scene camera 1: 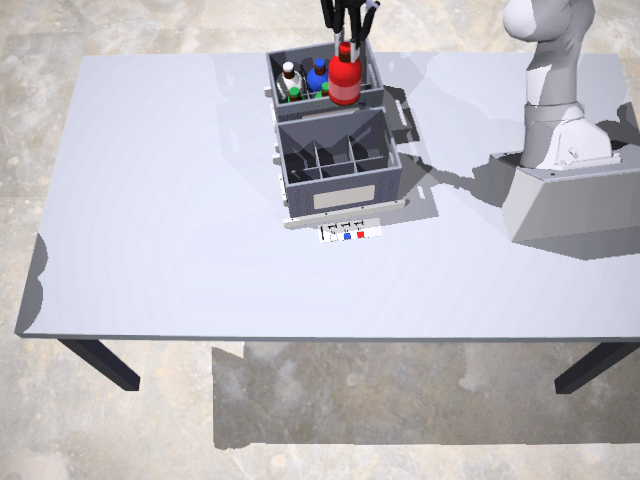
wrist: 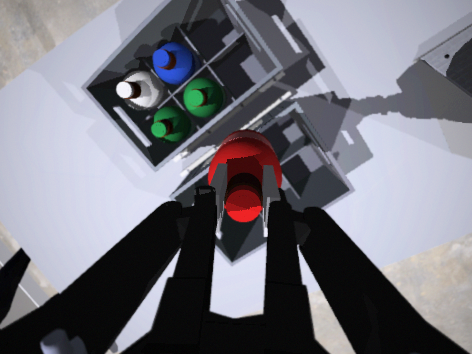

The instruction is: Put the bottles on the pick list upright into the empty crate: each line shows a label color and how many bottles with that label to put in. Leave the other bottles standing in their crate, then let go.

Labels:
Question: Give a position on a red bottle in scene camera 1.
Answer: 344, 77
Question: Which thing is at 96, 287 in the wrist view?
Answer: The gripper.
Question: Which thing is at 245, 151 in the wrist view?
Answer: A red bottle.

